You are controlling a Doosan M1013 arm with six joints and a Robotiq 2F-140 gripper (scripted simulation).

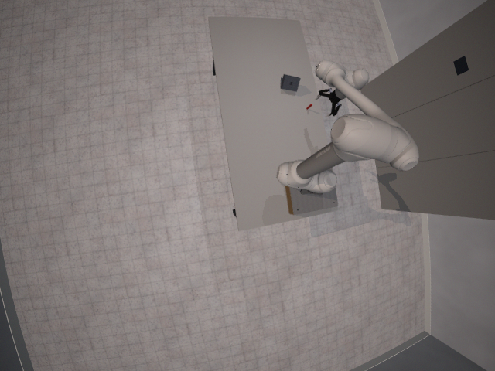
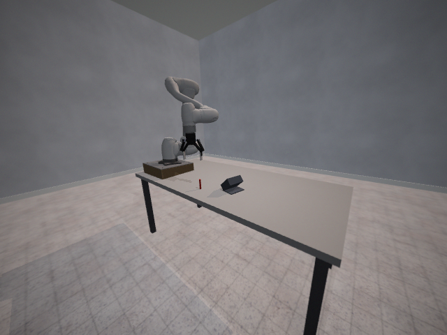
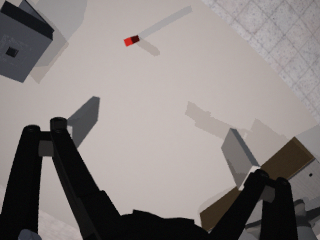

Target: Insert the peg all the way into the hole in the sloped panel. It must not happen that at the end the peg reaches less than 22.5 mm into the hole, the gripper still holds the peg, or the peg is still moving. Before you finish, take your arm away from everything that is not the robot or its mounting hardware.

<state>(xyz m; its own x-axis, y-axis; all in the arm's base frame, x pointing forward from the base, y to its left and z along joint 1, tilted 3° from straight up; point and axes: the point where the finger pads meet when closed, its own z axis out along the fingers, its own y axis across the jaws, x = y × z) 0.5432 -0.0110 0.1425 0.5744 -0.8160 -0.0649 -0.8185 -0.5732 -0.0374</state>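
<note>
My gripper is now 19 cm above the red peg and 10 cm short of it.
</note>
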